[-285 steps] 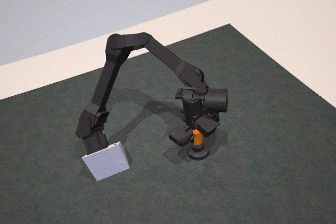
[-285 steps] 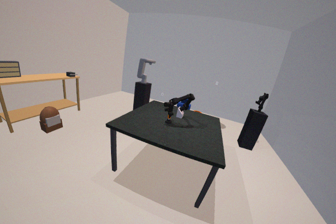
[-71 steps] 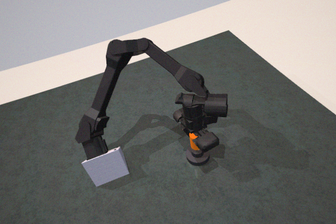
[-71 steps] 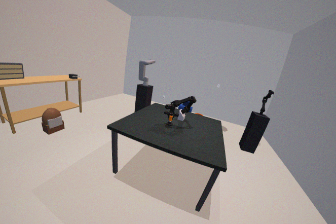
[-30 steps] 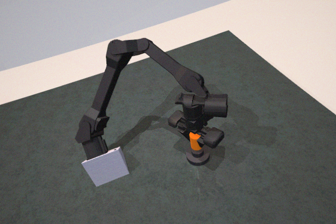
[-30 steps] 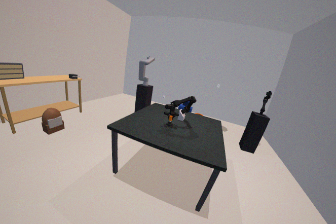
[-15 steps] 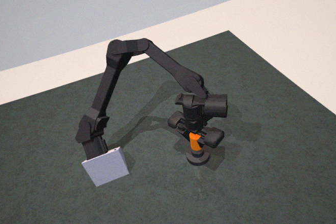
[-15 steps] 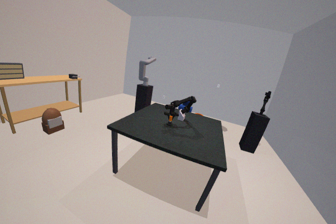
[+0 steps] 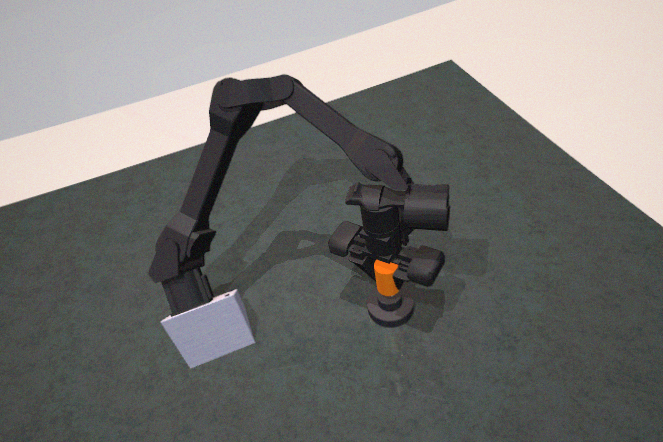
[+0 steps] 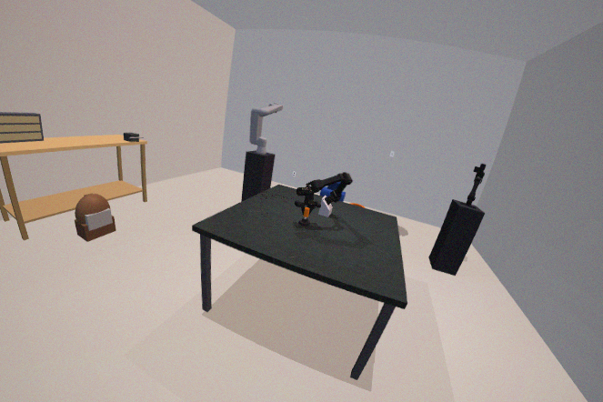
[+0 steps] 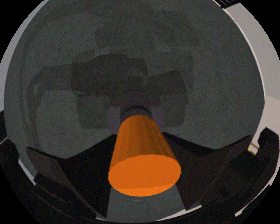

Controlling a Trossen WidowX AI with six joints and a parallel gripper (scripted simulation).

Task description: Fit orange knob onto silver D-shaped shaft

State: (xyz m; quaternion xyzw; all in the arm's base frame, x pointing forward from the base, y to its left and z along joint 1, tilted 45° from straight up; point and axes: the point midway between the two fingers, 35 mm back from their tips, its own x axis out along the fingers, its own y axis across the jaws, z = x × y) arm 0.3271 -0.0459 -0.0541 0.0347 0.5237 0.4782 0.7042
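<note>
The orange knob lies 30 mm above my gripper tip. Round my gripper tip: dark round pedestal (40 mm below).
</note>
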